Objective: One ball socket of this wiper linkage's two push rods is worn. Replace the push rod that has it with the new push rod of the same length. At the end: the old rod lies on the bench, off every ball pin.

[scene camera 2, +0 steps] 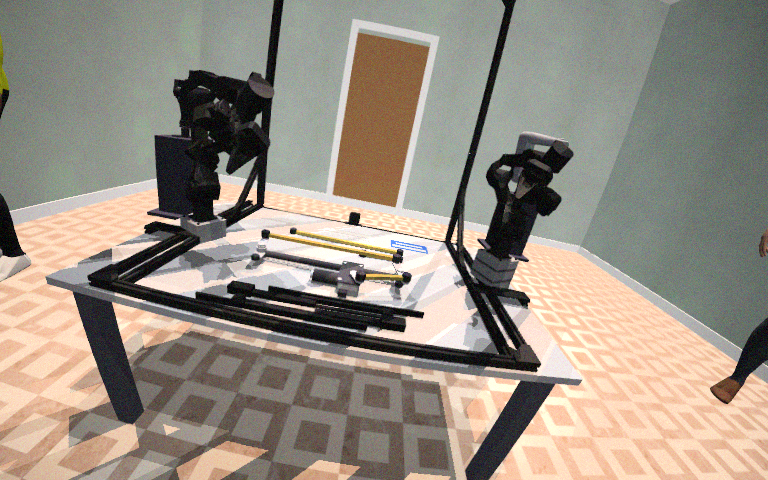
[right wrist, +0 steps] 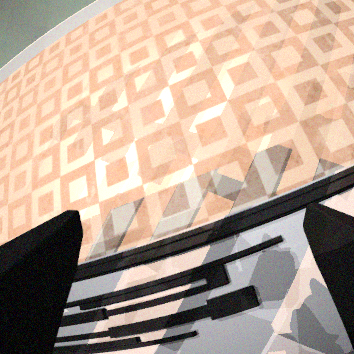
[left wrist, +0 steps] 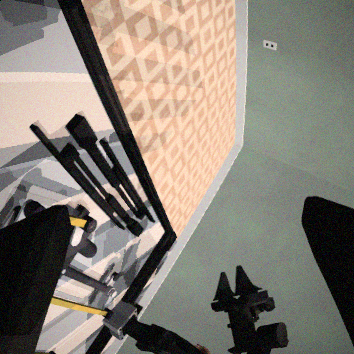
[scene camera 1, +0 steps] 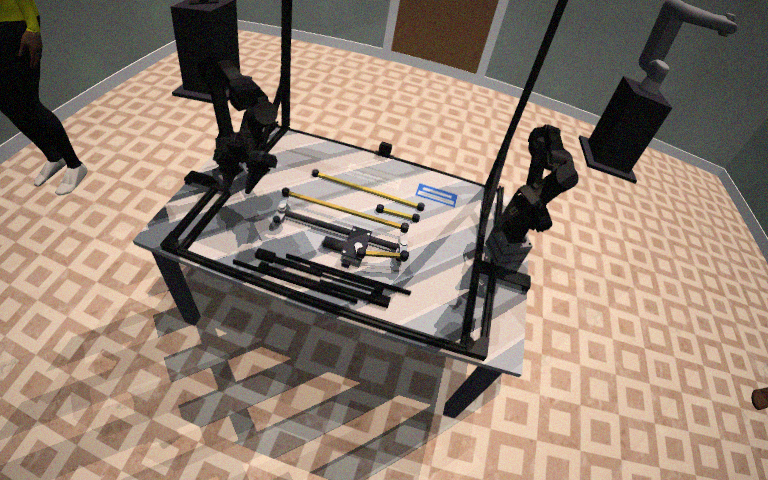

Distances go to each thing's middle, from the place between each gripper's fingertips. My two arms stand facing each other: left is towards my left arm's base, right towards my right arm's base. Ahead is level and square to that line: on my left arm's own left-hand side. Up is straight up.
Labels:
My right hand is 230 mm to the right of the wiper linkage (scene camera 2: 347, 285), 230 mm above it and 170 mm past it.
Now: left hand 41 cm to the left of the wiper linkage, 26 cm above it and 7 cm past it.

